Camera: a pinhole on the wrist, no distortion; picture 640 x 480 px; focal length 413.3 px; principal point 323.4 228.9 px. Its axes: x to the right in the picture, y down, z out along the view. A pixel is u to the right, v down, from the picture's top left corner.
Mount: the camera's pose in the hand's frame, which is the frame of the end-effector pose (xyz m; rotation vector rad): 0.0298 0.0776 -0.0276 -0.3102 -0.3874 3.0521
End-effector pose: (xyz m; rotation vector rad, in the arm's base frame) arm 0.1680 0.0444 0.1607 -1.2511 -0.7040 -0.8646
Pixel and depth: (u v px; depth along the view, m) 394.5 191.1 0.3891
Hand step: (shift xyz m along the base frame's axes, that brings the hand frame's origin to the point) -0.0362 0.3526 -0.0439
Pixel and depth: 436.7 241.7 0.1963
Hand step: -0.0069 0.1571 -0.0396
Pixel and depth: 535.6 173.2 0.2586
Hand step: -0.0259 0.2280 -0.1196
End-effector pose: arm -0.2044 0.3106 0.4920 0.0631 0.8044 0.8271
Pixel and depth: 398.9 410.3 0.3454
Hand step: 0.2155 -0.1126 0.1907
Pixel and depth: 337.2 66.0 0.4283
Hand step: 0.1615 0.1534 0.3862
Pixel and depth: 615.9 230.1 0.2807
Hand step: 0.0275 -0.0846 0.2864
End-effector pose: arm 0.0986 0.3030 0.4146 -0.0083 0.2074 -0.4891
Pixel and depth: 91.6 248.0 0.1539
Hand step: 0.1105 -0.0203 0.1126
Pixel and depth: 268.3 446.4 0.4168
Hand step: -0.0523 -0.2223 0.3313
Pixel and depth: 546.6 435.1 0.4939
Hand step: -0.3472 -0.0860 0.4018
